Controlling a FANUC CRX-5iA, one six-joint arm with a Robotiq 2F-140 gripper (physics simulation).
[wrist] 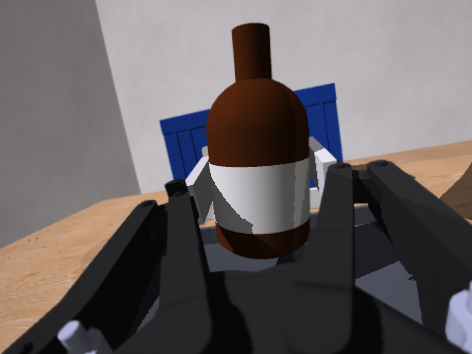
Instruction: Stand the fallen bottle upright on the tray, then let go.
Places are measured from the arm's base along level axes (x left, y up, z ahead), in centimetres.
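Pixels of known places: gripper, between the fingertips: (258,162).
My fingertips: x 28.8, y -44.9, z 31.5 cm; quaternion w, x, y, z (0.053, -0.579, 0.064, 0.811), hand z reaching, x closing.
For each thing: its top centre in the pictures, then the offset to it from my fingertips. "*": a spot on its surface instead. Level surfaces: height alone.
- brown bottle, centre of its top: (238,32) dx +1.9, dy +9.6, dz -0.9 cm
- tray, a spot on its surface: (395,290) * dx +1.8, dy -9.9, dz -9.3 cm
- blue crate-like box, a spot on its surface: (320,112) * dx -18.7, dy +3.4, dz -3.3 cm
- white piece, a spot on its surface: (314,197) * dx -17.1, dy -8.7, dz -1.1 cm
- wooden table, height of its surface: dy -10.4 cm
A brown bottle (257,125) with a white label stands neck up in the middle of the wrist view, its base toward the dark grey tray. My gripper (258,162) is shut on the bottle, with one light pad at each side of the label. The tray (395,290) shows below and behind the gripper's black links. The links hide much of it, and whether the bottle's base touches the tray cannot be told.
A blue crate-like box (320,112) stands behind the bottle, with a white piece (314,197) low in front of it. The wooden table (45,255) stretches to both sides. Grey walls rise behind.
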